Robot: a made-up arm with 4 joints. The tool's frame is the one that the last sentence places.
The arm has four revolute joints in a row. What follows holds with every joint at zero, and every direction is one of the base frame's. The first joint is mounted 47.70 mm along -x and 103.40 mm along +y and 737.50 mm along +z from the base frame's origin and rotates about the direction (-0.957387, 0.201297, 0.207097), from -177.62 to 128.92 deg. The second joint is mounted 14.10 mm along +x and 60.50 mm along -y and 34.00 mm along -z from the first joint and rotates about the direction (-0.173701, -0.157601, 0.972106), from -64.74 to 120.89 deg. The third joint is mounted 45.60 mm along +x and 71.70 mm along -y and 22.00 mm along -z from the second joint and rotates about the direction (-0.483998, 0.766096, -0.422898), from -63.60 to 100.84 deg. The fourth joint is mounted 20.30 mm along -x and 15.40 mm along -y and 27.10 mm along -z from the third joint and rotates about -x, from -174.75 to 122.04 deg. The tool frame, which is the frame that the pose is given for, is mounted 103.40 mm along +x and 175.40 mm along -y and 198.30 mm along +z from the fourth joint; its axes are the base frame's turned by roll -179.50, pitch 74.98 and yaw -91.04 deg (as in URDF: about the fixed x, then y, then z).
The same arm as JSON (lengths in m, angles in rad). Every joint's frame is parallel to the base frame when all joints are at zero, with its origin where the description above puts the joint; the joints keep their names.
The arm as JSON. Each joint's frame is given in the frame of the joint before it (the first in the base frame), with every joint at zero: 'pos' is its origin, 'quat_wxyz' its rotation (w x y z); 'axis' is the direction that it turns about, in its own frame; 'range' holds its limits. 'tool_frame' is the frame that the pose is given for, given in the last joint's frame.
{
  "length_unit": "m",
  "angle_unit": "rad",
  "joints": [
    {
      "joint": "joint 1",
      "pos": [
        -0.0477,
        0.1034,
        0.7375
      ],
      "quat_wxyz": [
        1.0,
        0.0,
        0.0,
        0.0
      ],
      "axis": [
        -0.957387,
        0.201297,
        0.207097
      ],
      "range": [
        -3.1001,
        2.2501
      ]
    },
    {
      "joint": "joint 2",
      "pos": [
        0.0141,
        -0.0605,
        -0.034
      ],
      "quat_wxyz": [
        1.0,
        0.0,
        0.0,
        0.0
      ],
      "axis": [
        -0.173701,
        -0.157601,
        0.972106
      ],
      "range": [
        -1.1299,
        2.1099
      ]
    },
    {
      "joint": "joint 3",
      "pos": [
        0.0456,
        -0.0717,
        -0.022
      ],
      "quat_wxyz": [
        1.0,
        0.0,
        0.0,
        0.0
      ],
      "axis": [
        -0.483998,
        0.766096,
        -0.422898
      ],
      "range": [
        -1.11,
        1.76
      ]
    },
    {
      "joint": "joint 4",
      "pos": [
        -0.0203,
        -0.0154,
        -0.0271
      ],
      "quat_wxyz": [
        1.0,
        0.0,
        0.0,
        0.0
      ],
      "axis": [
        -1.0,
        0.0,
        0.0
      ],
      "range": [
        -3.05,
        2.13
      ]
    }
  ],
  "tool_frame": {
    "pos": [
      0.1034,
      -0.1754,
      0.1983
    ],
    "quat_wxyz": [
      0.436671,
      -0.554046,
      0.567985,
      0.423964
    ]
  }
}

